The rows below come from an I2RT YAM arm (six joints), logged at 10 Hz.
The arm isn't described. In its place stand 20 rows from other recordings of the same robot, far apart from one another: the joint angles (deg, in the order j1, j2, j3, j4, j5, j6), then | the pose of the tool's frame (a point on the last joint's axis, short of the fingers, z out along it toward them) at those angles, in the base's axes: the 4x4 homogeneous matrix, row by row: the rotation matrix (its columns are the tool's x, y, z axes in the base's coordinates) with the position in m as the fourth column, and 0 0 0 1 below.
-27.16, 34.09, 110.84, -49.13, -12.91, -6.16 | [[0.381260 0.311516 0.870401 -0.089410], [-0.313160 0.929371 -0.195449 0.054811], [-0.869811 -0.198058 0.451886 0.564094], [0 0 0 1]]
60.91, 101.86, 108.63, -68.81, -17.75, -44.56 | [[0.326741 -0.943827 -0.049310 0.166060], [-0.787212 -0.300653 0.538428 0.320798], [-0.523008 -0.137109 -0.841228 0.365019], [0 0 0 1]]
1.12, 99.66, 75.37, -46.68, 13.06, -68.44 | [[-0.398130 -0.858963 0.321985 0.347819], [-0.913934 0.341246 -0.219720 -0.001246], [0.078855 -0.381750 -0.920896 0.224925], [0 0 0 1]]
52.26, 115.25, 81.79, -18.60, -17.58, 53.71 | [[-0.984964 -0.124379 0.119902 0.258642], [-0.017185 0.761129 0.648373 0.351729], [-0.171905 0.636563 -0.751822 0.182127], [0 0 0 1]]
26.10, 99.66, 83.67, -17.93, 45.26, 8.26 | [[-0.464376 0.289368 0.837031 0.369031], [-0.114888 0.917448 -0.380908 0.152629], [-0.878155 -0.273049 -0.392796 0.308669], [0 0 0 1]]
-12.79, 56.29, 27.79, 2.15, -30.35, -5.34 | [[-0.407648 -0.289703 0.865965 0.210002], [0.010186 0.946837 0.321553 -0.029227], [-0.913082 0.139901 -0.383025 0.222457], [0 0 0 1]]
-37.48, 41.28, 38.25, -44.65, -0.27, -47.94 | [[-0.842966 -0.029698 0.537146 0.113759], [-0.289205 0.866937 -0.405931 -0.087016], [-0.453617 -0.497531 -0.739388 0.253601], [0 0 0 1]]
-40.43, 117.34, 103.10, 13.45, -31.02, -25.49 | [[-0.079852 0.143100 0.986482 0.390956], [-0.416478 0.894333 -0.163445 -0.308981], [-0.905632 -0.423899 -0.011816 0.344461], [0 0 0 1]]
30.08, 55.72, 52.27, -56.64, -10.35, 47.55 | [[-0.927267 0.168347 0.334417 0.147216], [0.301743 0.864808 0.401321 0.092662], [-0.221645 0.473040 -0.852706 0.282291], [0 0 0 1]]
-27.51, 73.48, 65.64, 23.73, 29.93, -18.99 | [[-0.039139 0.859988 0.508812 0.254921], [-0.297574 0.476067 -0.827532 -0.152786], [-0.953896 -0.183798 0.237277 0.421330], [0 0 0 1]]
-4.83, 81.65, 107.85, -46.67, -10.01, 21.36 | [[-0.353439 0.053026 0.933953 0.276707], [0.389826 0.915921 0.095521 -0.017171], [-0.850363 0.397840 -0.344393 0.498567], [0 0 0 1]]
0.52, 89.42, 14.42, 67.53, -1.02, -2.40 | [[-0.128769 -0.032144 0.991154 0.247341], [-0.043039 0.998714 0.026798 0.002879], [-0.990740 -0.039208 -0.129986 0.142118], [0 0 0 1]]
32.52, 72.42, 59.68, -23.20, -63.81, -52.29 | [[0.369624 -0.911362 -0.181100 0.206355], [-0.178428 -0.260892 0.948735 0.169450], [-0.911889 -0.318362 -0.259045 0.317010], [0 0 0 1]]
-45.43, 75.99, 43.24, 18.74, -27.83, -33.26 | [[-0.313241 0.167811 0.934730 0.220230], [-0.373128 0.883363 -0.283630 -0.199878], [-0.873301 -0.437619 -0.214090 0.262036], [0 0 0 1]]
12.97, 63.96, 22.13, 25.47, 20.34, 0.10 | [[-0.274285 0.115041 0.954743 0.226624], [-0.061493 0.988689 -0.136797 0.039497], [-0.959680 -0.096232 -0.264108 0.201768], [0 0 0 1]]
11.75, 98.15, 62.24, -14.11, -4.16, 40.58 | [[-0.731591 0.299103 0.612627 0.353312], [0.510510 0.835924 0.201521 0.076127], [-0.451833 0.460183 -0.764250 0.195825], [0 0 0 1]]
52.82, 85.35, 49.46, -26.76, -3.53, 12.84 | [[-0.703868 -0.672726 0.228057 0.169021], [-0.560948 0.723385 0.402557 0.226467], [-0.435783 0.155419 -0.886531 0.184327], [0 0 0 1]]
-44.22, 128.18, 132.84, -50.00, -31.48, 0.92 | [[-0.504367 0.339858 0.793795 0.368330], [0.509925 0.859102 -0.043820 -0.332495], [-0.696844 0.382675 -0.606604 0.326500], [0 0 0 1]]
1.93, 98.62, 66.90, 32.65, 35.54, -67.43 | [[-0.504846 0.227404 0.832718 0.402940], [-0.768828 0.320152 -0.553541 -0.007127], [-0.392473 -0.919669 0.013207 0.298415], [0 0 0 1]]
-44.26, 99.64, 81.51, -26.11, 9.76, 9.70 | [[-0.361966 0.847903 0.387351 0.277867], [0.584591 0.530135 -0.614174 -0.279207], [-0.726108 0.004131 -0.687568 0.278453], [0 0 0 1]]
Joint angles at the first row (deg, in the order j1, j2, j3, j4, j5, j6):
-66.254, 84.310, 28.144, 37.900, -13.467, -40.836
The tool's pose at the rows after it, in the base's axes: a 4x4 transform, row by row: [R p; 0 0 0 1], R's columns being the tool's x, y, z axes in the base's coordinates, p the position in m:
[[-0.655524 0.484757 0.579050 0.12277], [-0.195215 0.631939 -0.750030 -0.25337], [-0.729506 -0.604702 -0.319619 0.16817], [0 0 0 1]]
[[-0.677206 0.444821 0.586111 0.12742], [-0.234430 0.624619 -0.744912 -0.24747], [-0.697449 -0.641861 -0.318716 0.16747], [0 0 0 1]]
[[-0.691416 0.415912 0.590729 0.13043], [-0.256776 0.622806 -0.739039 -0.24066], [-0.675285 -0.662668 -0.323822 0.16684], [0 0 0 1]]
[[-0.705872 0.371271 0.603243 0.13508], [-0.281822 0.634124 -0.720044 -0.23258], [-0.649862 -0.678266 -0.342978 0.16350], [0 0 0 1]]
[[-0.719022 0.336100 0.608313 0.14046], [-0.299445 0.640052 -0.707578 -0.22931], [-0.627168 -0.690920 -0.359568 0.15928], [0 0 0 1]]
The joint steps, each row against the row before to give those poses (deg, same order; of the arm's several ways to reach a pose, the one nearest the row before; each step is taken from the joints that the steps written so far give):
0.514, 0.184, -0.555, -0.120, 0.773, -3.177
1.486, -0.614, -0.800, 0.310, 0.902, -2.636
1.293, -1.084, -0.945, -0.397, 0.828, -1.613
1.726, -0.723, -0.977, -0.902, 0.460, -1.845
1.436, 0.729, -0.181, -0.075, 0.727, -1.469

